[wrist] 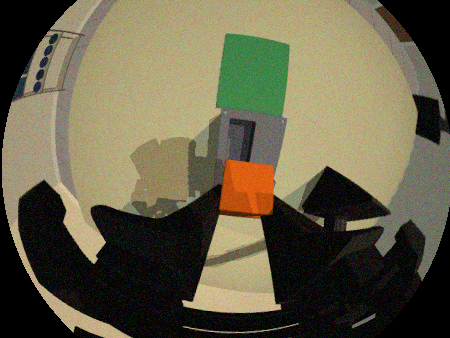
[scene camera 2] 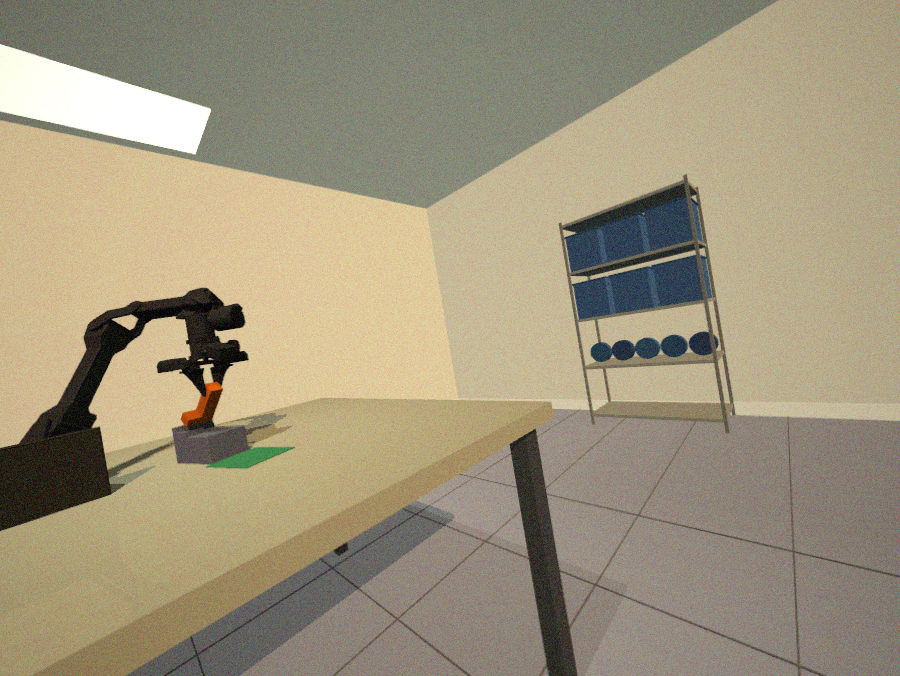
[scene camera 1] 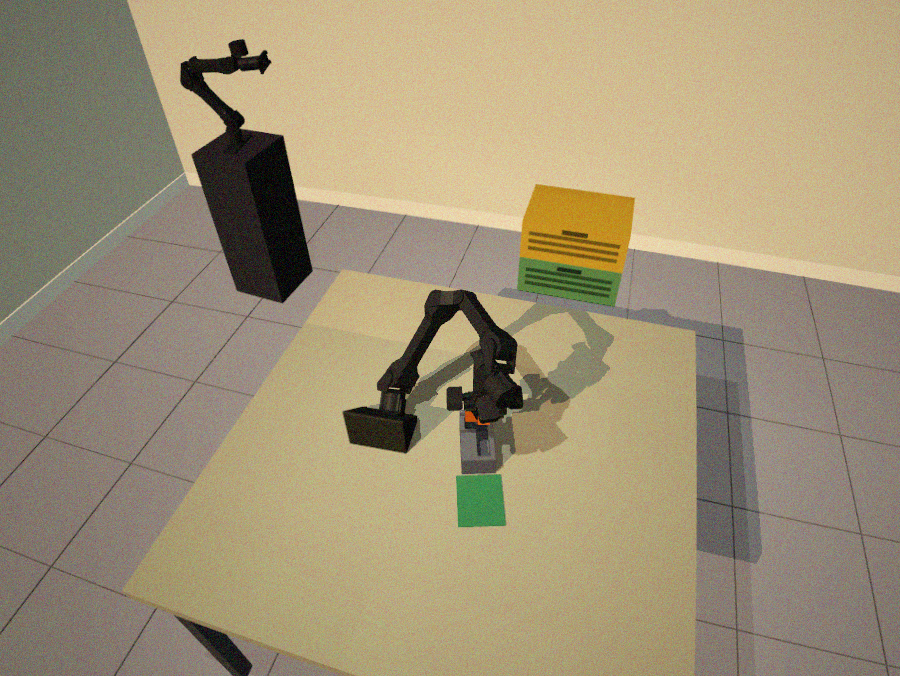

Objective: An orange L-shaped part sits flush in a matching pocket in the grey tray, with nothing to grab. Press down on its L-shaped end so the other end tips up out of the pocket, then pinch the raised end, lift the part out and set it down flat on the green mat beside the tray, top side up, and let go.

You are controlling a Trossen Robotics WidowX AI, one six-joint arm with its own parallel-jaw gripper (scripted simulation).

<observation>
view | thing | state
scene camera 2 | my gripper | -
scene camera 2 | orange L-shaped part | held by my gripper
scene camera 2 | green mat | -
</observation>
